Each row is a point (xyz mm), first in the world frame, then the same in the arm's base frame.
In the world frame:
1: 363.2 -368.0 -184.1
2: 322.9 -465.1 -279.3
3: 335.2 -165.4 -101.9
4: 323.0 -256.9 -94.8
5: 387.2 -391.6 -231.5
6: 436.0 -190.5 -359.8
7: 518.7 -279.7 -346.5
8: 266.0 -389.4 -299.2
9: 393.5 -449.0 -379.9
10: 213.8 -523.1 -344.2
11: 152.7 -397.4 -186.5
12: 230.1 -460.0 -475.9
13: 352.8 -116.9 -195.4
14: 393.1 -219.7 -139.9
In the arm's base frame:
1: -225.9 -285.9 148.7
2: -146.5 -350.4 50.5
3: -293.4 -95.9 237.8
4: -310.2 -169.3 183.9
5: -177.7 -318.4 149.6
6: -26.7 -168.3 267.8
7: -35.4 -286.8 297.2
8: -128.6 -256.5 35.5
9: -35.5 -371.7 101.6
10: -103.6 -346.7 -82.2
11: -257.1 -206.9 -46.1
12: 34.1 -300.3 -59.9
13: -194.5 -62.8 260.6
14: -252.2 -171.9 254.3

